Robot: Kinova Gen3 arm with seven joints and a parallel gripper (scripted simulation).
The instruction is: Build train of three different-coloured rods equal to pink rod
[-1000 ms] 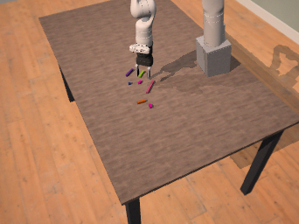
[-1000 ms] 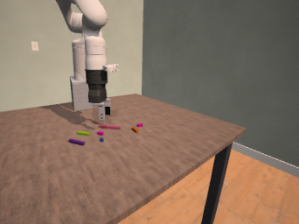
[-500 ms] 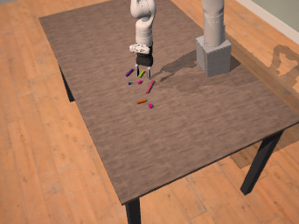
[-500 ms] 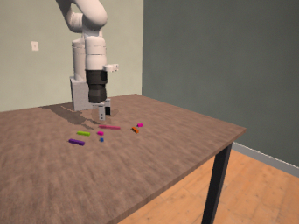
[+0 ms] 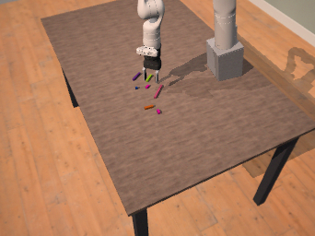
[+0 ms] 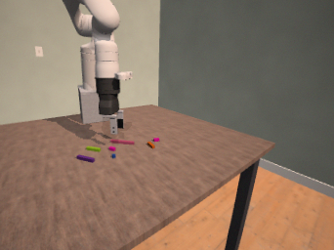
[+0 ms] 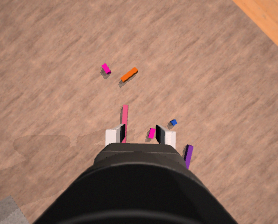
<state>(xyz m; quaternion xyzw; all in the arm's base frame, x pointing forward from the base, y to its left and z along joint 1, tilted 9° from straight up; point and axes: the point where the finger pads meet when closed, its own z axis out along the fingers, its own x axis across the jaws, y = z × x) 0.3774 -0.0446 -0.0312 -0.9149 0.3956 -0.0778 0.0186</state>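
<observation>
My gripper is now 80 mm above the blue rod, 60 mm short of it and 40 mm to the left of it. The rest, counted from my hand: orange rod: 100 mm to the left, 80 mm below, 60 mm ahead; then pink rod: 80 mm below, 30 mm to the left, 20 mm behind; then lime rod: 80 mm to the right, 80 mm below, 30 mm behind.
</observation>
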